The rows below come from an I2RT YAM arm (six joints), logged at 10 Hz.
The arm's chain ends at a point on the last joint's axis. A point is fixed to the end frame.
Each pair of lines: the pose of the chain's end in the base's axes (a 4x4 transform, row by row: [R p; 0 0 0 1], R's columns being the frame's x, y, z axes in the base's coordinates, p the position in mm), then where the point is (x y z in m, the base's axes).
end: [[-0.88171 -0.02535 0.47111 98.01], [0.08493 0.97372 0.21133 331.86], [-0.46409 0.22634 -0.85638 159.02], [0 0 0 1]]
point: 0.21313 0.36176 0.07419
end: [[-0.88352 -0.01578 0.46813 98.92], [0.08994 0.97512 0.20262 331.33], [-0.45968 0.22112 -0.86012 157.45], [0 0 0 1]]
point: 0.21382 0.35978 0.07183
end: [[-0.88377 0.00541 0.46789 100.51], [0.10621 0.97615 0.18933 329.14], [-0.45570 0.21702 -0.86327 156.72], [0 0 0 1]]
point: 0.21554 0.35486 0.07041
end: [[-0.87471 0.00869 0.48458 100.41], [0.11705 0.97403 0.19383 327.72], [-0.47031 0.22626 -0.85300 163.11], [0 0 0 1]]
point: 0.21715 0.35338 0.07910
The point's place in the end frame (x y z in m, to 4 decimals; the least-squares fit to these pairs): -0.0596 0.0070 0.1332
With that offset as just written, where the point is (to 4 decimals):
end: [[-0.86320 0.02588 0.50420 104.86], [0.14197 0.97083 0.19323 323.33], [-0.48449 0.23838 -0.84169 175.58], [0 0 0 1]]
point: 0.2236 0.3474 0.0940
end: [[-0.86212 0.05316 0.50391 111.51], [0.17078 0.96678 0.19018 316.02], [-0.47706 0.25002 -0.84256 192.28], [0 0 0 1]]
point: 0.2304 0.3379 0.1102
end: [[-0.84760 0.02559 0.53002 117.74], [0.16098 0.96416 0.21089 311.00], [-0.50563 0.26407 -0.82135 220.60], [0 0 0 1]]
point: 0.2390 0.3362 0.1432
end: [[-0.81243 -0.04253 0.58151 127.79], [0.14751 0.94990 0.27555 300.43], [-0.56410 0.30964 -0.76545 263.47], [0 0 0 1]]
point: 0.2534 0.3350 0.1973
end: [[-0.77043 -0.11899 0.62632 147.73], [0.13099 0.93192 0.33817 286.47], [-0.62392 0.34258 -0.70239 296.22], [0 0 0 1]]
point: 0.2762 0.3302 0.2422
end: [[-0.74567 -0.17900 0.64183 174.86], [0.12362 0.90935 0.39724 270.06], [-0.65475 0.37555 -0.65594 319.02], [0 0 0 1]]
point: 0.3035 0.3220 0.2733
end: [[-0.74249 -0.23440 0.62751 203.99], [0.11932 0.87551 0.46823 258.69], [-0.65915 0.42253 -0.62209 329.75], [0 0 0 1]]
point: 0.3302 0.3201 0.2891
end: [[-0.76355 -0.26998 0.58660 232.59], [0.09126 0.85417 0.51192 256.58], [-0.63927 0.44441 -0.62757 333.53], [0 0 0 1]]
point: 0.3543 0.3253 0.2911
